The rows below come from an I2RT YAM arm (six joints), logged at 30 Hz.
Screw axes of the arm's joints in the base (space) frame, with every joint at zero. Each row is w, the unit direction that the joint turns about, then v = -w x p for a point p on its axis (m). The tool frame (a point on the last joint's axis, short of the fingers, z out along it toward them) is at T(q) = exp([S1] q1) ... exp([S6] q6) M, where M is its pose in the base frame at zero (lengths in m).
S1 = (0, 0, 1, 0, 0, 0)
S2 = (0, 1, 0, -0.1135, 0, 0.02)
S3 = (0, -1, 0, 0.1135, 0, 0.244)
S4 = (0, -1, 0, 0.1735, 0, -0.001)
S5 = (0, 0, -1, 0, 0.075, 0)
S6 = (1, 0, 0, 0, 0.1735, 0)
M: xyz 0.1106 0 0.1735 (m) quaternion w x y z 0.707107 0 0.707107 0
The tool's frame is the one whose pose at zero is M.
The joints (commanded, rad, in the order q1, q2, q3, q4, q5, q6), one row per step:
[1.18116 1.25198 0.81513 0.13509 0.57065 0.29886]
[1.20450 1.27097 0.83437 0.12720 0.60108 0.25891]
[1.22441 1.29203 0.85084 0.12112 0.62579 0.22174]
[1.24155 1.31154 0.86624 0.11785 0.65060 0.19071]
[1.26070 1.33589 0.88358 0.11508 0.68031 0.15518]
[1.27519 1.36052 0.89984 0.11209 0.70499 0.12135]
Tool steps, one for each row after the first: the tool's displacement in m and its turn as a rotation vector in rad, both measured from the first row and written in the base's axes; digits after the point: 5 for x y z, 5 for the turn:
[-0.00372 0.00625 0.00101 -0.04272 -0.02704 0.00433]
[-0.00683 0.01241 0.00057 -0.08550 -0.05014 0.01024]
[-0.00946 0.01798 0.00038 -0.12042 -0.07120 0.01176]
[-0.01242 0.02459 -0.00051 -0.16201 -0.09528 0.01196]
[-0.01439 0.03076 -0.00203 -0.20339 -0.11653 0.01219]

